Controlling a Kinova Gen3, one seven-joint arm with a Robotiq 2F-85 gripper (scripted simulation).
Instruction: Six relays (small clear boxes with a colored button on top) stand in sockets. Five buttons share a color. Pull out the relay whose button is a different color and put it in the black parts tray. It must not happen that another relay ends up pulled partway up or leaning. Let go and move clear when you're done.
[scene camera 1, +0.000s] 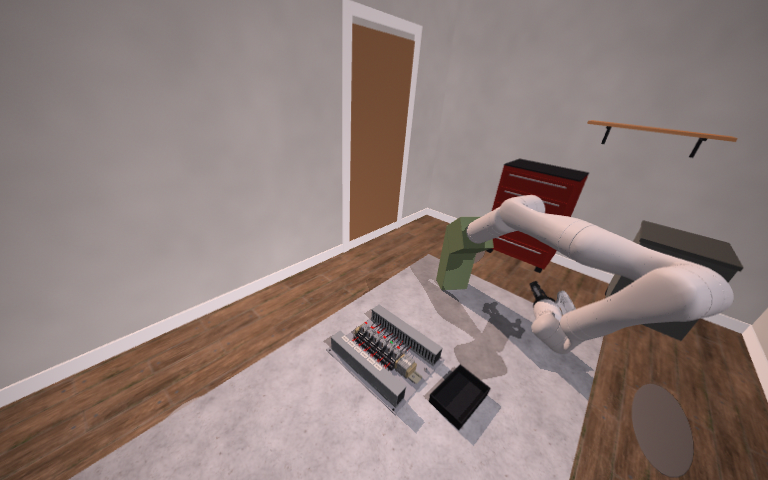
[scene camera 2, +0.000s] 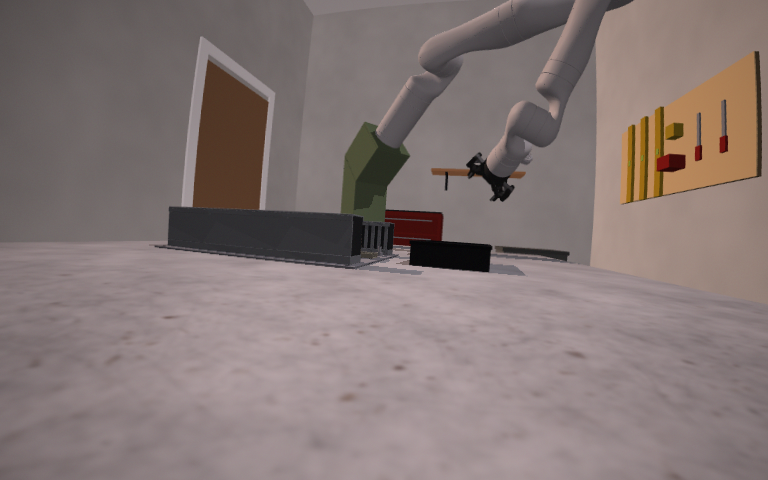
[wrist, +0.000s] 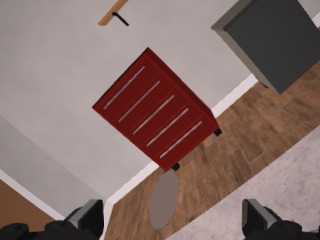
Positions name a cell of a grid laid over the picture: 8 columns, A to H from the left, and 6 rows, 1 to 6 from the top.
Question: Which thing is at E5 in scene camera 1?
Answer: A black parts tray.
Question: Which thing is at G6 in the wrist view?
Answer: My gripper.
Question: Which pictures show the black parts tray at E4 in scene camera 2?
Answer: Scene camera 1 and scene camera 2 only.
